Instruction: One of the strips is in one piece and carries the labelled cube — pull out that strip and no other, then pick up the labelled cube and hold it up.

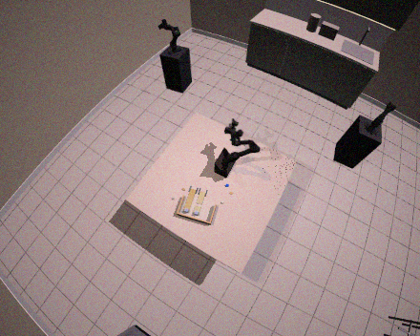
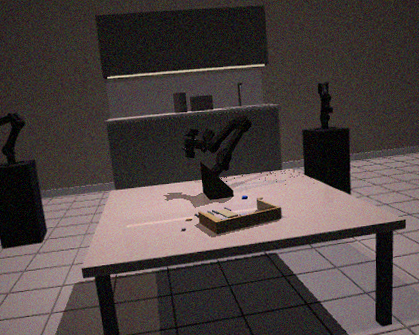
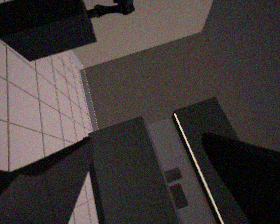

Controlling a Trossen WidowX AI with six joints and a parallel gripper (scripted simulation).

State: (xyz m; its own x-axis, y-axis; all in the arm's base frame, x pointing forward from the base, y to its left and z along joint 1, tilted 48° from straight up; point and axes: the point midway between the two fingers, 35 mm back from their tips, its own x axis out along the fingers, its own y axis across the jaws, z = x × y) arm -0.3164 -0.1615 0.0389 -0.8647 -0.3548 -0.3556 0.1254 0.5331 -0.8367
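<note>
Now: the tan piece 750 mm ahead of my gripper tip, 290 mm below it and 160 mm to the right of it. Round my gripper tip: blue object (540 mm ahead, 290 mm below, 210 mm to the left).
</note>
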